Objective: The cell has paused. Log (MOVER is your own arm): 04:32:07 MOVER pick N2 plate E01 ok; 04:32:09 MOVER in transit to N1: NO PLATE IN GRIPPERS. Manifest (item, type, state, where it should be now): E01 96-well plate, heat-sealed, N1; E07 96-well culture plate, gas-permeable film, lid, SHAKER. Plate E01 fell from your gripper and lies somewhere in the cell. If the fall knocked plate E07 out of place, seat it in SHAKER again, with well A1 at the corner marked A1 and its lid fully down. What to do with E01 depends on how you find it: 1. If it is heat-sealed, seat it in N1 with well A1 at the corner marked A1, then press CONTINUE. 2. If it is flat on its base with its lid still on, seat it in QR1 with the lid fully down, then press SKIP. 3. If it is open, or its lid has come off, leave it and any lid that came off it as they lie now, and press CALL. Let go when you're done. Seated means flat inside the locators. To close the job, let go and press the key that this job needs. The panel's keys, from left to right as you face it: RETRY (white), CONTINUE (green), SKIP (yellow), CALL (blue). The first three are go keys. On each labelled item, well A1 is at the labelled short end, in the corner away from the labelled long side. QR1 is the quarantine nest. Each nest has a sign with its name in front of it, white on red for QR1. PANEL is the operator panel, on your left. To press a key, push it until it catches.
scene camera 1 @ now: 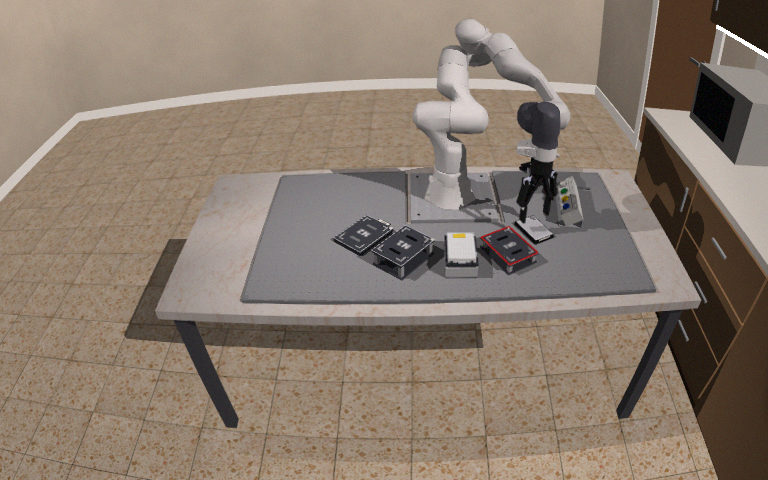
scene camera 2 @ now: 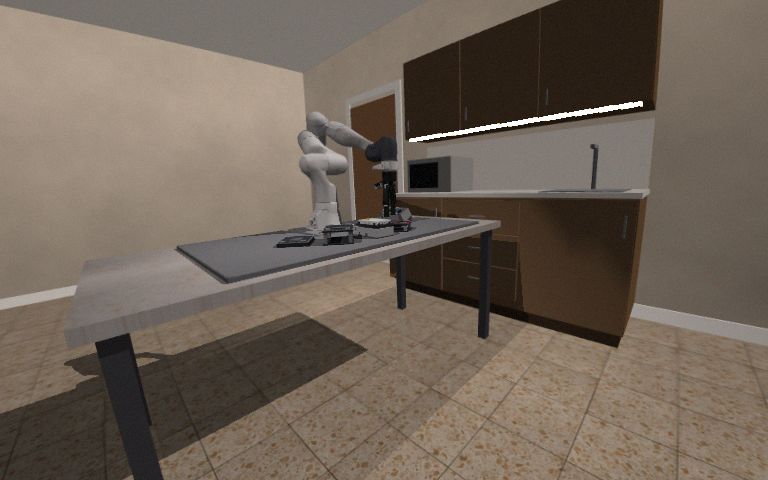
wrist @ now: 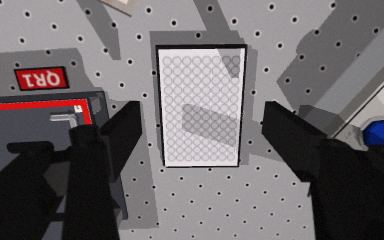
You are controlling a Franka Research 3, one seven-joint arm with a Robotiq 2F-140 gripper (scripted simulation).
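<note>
A plate E01 (wrist: pixel 201 87) is visible to me, and so is a QR1 sign (wrist: pixel 43 78). I also see an operator panel (scene camera 1: pixel 571 217). My own gripper (scene camera 1: pixel 534 217) is there too, and I see the gripper (wrist: pixel 202 117) in that other camera as well.
</note>
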